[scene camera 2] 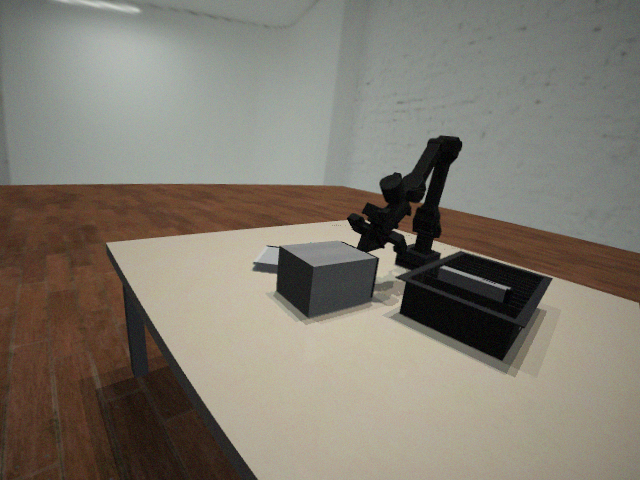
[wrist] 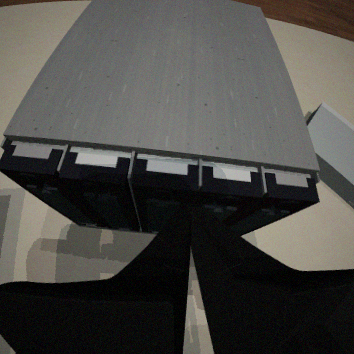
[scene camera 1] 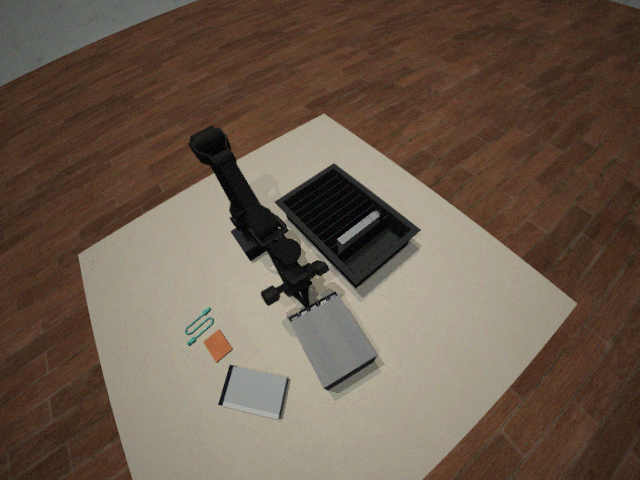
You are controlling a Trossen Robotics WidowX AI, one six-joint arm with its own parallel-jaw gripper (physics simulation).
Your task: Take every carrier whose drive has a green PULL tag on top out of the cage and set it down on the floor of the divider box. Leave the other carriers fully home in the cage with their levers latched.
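Frame: origin at the arm's base, x back, y right, z up, level; metres.
Seen in the pictures: gripper, fingertip midpoint: (wrist: 188, 211) (scene camera 1: 308, 308); arm's base, origin of the base link: (scene camera 2: 422, 250).
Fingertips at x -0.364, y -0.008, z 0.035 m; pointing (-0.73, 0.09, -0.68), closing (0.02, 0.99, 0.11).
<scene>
Offsets run from my fingertips to a thing's top centre. "spot": to the spot under its first point. Level surfaces: height alone.
The grey cage @(dz +0.024, dx -0.102, dy -0.004 m) (scene camera 1: 333, 341) (scene camera 2: 338, 289) (wrist: 175, 80) stands on the table with several dark carriers side by side in its front. Pale tabs show at their top edges in the wrist view, such as on the middle carrier @(dz +0.021, dx -0.088, dy -0.005 m) (wrist: 167, 166). No green tag shows; the drives' tops are hidden inside the cage. My gripper (scene camera 1: 307, 304) (scene camera 2: 362, 249) (wrist: 188, 211) is shut and empty, its tips at or close to the middle carrier's front; contact is unclear. The black divider box @(dz -0.003, dx +0.196, dy -0.268 m) (scene camera 1: 379, 199) (scene camera 2: 449, 322) holds a long grey carrier-like piece @(spot: dz +0.015, dx +0.111, dy -0.267 m) (scene camera 1: 359, 228) (scene camera 2: 473, 285) on edge.
A flat pale grey case @(dz -0.068, dx -0.081, dy +0.246 m) (scene camera 1: 254, 392) (scene camera 2: 266, 258) (wrist: 336, 145) lies beside the cage. An orange square @(spot: dz -0.090, dx +0.094, dy +0.282 m) (scene camera 1: 218, 345) and a teal cable @(dz -0.086, dx +0.188, dy +0.311 m) (scene camera 1: 200, 329) lie on the table @(dz -0.095 m) (scene camera 1: 170, 413). The divider box has narrow slots at one end and a wider bay at the other.
</scene>
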